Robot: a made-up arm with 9 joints. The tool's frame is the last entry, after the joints. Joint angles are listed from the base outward. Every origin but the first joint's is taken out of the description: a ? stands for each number. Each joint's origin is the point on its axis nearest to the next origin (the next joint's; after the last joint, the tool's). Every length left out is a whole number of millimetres.
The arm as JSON. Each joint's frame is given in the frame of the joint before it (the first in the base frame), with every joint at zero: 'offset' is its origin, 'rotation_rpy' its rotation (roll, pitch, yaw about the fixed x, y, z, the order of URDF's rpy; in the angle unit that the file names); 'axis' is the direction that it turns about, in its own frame. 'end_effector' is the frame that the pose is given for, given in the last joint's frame.
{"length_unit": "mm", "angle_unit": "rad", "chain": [
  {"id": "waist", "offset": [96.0, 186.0, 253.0], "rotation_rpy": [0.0, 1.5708, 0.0], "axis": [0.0, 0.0, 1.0]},
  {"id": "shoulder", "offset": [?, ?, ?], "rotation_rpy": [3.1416, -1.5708, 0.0], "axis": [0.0, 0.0, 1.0]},
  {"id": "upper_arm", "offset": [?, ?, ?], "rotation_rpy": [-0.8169, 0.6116, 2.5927], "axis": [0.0, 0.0, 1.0]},
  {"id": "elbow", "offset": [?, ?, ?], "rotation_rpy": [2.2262, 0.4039, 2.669], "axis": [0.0, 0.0, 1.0]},
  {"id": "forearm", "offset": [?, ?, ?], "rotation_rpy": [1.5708, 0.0, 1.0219], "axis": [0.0, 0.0, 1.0]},
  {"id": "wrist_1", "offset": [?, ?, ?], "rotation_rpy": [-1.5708, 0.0, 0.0], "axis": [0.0, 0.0, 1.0]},
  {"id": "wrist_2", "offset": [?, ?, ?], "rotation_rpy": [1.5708, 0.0, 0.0], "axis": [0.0, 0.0, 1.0]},
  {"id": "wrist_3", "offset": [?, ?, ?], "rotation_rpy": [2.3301, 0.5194, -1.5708], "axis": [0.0, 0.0, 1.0]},
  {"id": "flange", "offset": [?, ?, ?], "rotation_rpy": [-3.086, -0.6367, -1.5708], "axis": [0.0, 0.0, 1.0]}
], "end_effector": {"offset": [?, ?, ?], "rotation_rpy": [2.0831, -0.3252, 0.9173]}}
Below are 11 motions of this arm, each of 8 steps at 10 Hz.
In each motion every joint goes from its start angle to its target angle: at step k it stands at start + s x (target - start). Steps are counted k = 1, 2, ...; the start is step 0. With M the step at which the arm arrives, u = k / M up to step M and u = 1 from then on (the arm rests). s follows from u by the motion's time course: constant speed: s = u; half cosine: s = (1 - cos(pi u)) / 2; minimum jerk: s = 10 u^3 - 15 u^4 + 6 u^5.
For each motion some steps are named. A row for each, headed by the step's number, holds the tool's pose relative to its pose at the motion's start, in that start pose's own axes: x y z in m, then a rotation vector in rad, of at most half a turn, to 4 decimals.
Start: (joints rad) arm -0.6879 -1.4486 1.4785 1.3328 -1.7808 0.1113 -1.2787 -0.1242 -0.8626
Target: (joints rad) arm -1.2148 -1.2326 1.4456 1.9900 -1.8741 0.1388 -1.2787 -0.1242 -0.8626
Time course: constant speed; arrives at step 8
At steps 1, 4, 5, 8:
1: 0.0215 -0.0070 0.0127 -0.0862 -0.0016 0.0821
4: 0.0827 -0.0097 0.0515 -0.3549 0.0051 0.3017
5: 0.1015 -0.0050 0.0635 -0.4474 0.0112 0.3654
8: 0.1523 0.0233 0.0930 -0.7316 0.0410 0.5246

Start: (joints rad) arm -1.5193 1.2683 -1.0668 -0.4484 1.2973 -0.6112 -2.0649 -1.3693 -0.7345
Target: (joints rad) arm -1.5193 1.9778 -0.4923 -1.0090 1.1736 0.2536 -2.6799 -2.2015 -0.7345
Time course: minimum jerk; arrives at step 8
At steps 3, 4, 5, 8:
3: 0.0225 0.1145 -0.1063 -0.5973 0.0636 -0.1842
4: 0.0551 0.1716 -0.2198 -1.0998 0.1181 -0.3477
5: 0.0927 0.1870 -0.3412 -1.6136 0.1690 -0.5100
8: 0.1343 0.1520 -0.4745 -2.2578 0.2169 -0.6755

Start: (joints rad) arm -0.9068 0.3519 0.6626 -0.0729 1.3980 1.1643 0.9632 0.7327 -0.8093
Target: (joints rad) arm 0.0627 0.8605 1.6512 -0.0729 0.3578 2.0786 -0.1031 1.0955 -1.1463
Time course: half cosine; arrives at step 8
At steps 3, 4, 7, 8:
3: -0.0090 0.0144 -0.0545 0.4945 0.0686 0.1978
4: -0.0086 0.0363 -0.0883 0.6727 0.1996 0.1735
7: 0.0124 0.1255 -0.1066 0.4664 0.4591 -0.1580
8: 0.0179 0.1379 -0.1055 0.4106 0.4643 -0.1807

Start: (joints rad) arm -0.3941 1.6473 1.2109 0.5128 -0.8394 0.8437 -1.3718 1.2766 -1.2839
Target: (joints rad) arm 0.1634 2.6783 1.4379 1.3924 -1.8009 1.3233 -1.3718 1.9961 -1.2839
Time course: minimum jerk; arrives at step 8
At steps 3, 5, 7, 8:
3: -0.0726 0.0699 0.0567 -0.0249 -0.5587 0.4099
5: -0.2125 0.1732 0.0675 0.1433 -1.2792 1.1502
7: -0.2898 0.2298 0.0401 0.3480 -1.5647 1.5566
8: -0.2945 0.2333 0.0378 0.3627 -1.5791 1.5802

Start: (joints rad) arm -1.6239 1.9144 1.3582 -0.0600 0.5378 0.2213 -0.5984 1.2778 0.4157
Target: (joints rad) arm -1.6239 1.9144 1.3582 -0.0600 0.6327 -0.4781 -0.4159 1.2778 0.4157
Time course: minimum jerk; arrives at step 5
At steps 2, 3, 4, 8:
2: 0.0517 -0.0026 0.0111 0.0062 0.1968 -0.1351
3: 0.1109 -0.0132 0.0103 0.0080 0.4263 -0.2858
4: 0.1504 -0.0256 0.0011 0.0071 0.5919 -0.3887
8: 0.1588 -0.0289 -0.0019 0.0067 0.6291 -0.4110

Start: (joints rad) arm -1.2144 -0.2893 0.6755 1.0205 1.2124 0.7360 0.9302 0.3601 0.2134
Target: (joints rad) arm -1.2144 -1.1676 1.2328 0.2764 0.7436 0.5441 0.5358 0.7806 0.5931
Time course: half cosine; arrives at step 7
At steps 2, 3, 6, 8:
2: 0.0141 0.0303 0.0680 -0.0726 0.1953 0.2395
3: 0.0483 0.0697 0.1334 -0.1285 0.4304 0.5021
6: 0.2010 0.2120 0.2407 -0.1539 1.1333 1.3060
8: 0.2148 0.2259 0.2446 -0.1474 1.1908 1.3842

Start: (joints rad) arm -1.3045 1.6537 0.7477 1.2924 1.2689 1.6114 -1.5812 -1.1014 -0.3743
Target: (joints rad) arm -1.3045 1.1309 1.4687 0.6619 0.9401 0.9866 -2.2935 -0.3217 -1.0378
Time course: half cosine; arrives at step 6
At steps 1, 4, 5, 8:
1: 0.0220 -0.0151 0.0450 -0.0076 0.0281 0.1331
4: 0.4613 -0.1348 0.2649 0.8762 0.1871 1.3115
5: 0.5819 -0.1226 0.2352 1.3628 0.1931 1.4210
8: 0.6190 -0.1114 0.2188 1.5568 0.1968 1.4227

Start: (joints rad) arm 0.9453 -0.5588 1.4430 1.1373 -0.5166 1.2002 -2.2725 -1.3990 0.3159
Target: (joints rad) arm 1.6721 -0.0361 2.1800 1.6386 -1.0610 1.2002 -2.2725 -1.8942 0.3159
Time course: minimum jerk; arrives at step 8
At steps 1, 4, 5, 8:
1: -0.0019 -0.0033 -0.0021 0.0026 0.0001 -0.0125
4: -0.0343 -0.1010 -0.0379 0.0622 -0.0974 -0.4066
5: -0.0322 -0.1509 -0.0334 0.0751 -0.2059 -0.5881
8: -0.0202 -0.2208 -0.0030 0.0793 -0.3859 -0.7966

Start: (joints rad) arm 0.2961 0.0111 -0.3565 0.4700 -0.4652 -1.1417 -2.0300 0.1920 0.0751
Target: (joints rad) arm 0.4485 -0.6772 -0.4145 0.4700 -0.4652 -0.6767 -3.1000 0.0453 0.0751
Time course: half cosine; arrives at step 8
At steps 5, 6, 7, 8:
5: -0.2254 0.1654 -0.0140 -0.6345 0.0599 0.4190
6: -0.2617 0.2150 -0.0295 -0.8072 0.1418 0.4549
7: -0.2820 0.2505 -0.0430 -0.9217 0.2102 0.4630
8: -0.2883 0.2634 -0.0485 -0.9613 0.2368 0.4626

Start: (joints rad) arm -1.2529 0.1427 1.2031 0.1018 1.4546 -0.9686 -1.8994 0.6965 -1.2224
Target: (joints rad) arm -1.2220 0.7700 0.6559 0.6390 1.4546 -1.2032 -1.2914 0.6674 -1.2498
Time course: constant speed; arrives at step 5
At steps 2, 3, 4, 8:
2: -0.0060 -0.0828 -0.0404 -0.3015 -0.1040 -0.1995
3: -0.0159 -0.1257 -0.0576 -0.4479 -0.1394 -0.2917
4: -0.0299 -0.1691 -0.0718 -0.5894 -0.1651 -0.3765
8: -0.0478 -0.2126 -0.0825 -0.7251 -0.1819 -0.4524

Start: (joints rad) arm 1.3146 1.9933 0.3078 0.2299 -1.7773 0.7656 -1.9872 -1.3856 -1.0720
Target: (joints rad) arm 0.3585 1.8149 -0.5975 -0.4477 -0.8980 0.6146 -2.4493 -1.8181 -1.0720
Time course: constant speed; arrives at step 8
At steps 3, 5, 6, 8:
3: 0.1076 0.1413 0.3213 -0.1369 0.9039 -0.2404
5: 0.2968 0.2006 0.4087 -0.2701 1.5161 -0.3231
6: 0.3950 0.2228 0.4025 -0.3550 1.8178 -0.3410
8: 0.5480 0.2621 0.3065 -0.5779 2.3961 -0.3292

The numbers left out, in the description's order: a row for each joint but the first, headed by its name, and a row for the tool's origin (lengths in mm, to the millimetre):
shoulder: 290.0 -89.0 0.0
upper_arm: -188.0 -310.0 0.0
elbow: -122.0 106.0 0.0
forearm: 125.0 -30.0 0.0
wrist_1: 32.0 103.0 0.0
wrist_2: -113.0 211.0 0.0
wrist_3: -16.0 -76.0 0.0
flange: 12.0 81.0 0.0
tool: -1.0 -30.0 0.0

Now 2 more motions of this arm.
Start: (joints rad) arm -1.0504 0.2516 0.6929 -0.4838 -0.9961 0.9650 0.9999 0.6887 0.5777
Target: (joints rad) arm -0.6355 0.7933 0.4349 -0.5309 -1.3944 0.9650 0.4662 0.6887 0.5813
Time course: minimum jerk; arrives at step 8
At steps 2, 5, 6, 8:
2: 0.0260 -0.0071 0.0114 0.0402 0.0408 -0.0039
5: 0.1593 -0.0932 0.0617 0.3572 0.2645 0.0151
6: 0.1875 -0.1270 0.0660 0.4650 0.3153 0.0342
8: 0.2023 -0.1487 0.0659 0.5336 0.3428 0.0486

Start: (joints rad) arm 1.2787 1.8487 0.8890 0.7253 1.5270 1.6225 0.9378 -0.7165 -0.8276
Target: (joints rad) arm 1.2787 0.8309 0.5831 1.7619 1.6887 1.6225 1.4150 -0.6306 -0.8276
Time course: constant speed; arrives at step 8
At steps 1, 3, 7, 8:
1: -0.0446 0.0286 0.0260 -0.0421 0.0623 -0.3008
3: -0.1058 0.1140 0.0890 -0.1972 0.1819 -0.8934
7: -0.0896 0.3250 0.2101 -0.8028 0.3923 -1.9870
8: -0.0611 0.3728 0.2323 -1.0236 0.4363 -2.2250

